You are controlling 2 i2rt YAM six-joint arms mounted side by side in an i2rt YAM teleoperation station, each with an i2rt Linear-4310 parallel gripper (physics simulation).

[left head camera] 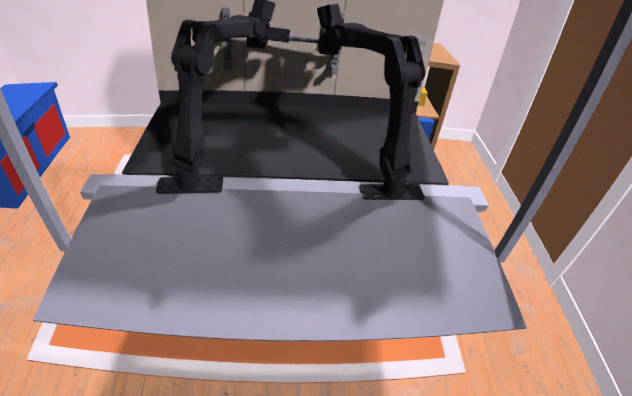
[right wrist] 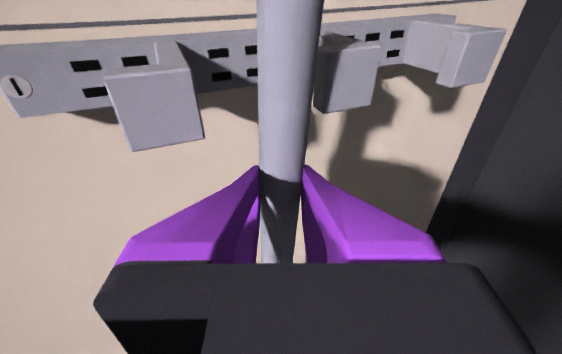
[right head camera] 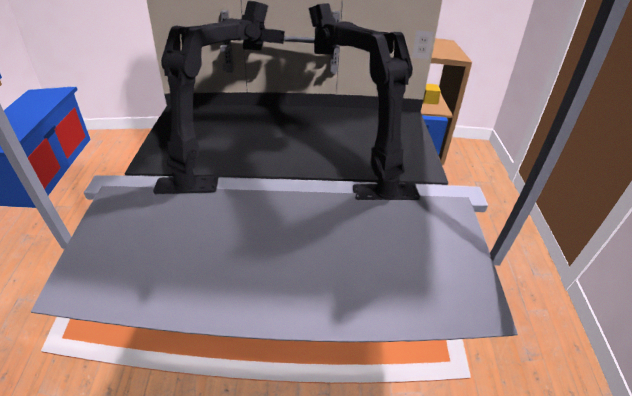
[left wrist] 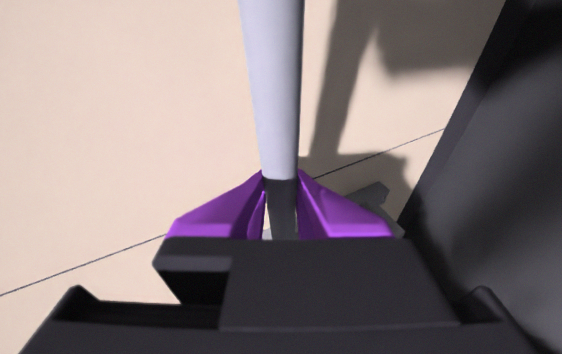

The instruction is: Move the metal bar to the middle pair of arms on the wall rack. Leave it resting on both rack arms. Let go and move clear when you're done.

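Observation:
The grey metal bar [left head camera: 304,39] [right head camera: 299,39] [left wrist: 278,90] [right wrist: 288,100] is held roughly level in front of the wall rack. My left gripper [left head camera: 288,35] [right head camera: 283,36] [left wrist: 280,176] is shut on it. My right gripper [right wrist: 280,176] is also shut on it, farther right. The rack has a left strip [left head camera: 228,57] [right head camera: 227,59] and a right strip [left head camera: 335,66] [right head camera: 335,62] [right wrist: 45,60]. In the right wrist view, the bar crosses before the right strip, beside and partly over the middle arm [right wrist: 350,80]. The outer arms [right wrist: 160,110] [right wrist: 475,57] stand either side. Contact with the rack cannot be told.
The wall panel [left head camera: 290,75] [right head camera: 292,77] stands behind the grippers, above a black mat [left head camera: 230,155] [right head camera: 230,155]. A grey table [left head camera: 225,300] is in front. A wooden shelf [left head camera: 452,75] [right head camera: 465,75] stands right of the panel. Upright posts [left head camera: 545,170] [left head camera: 37,185] flank the table.

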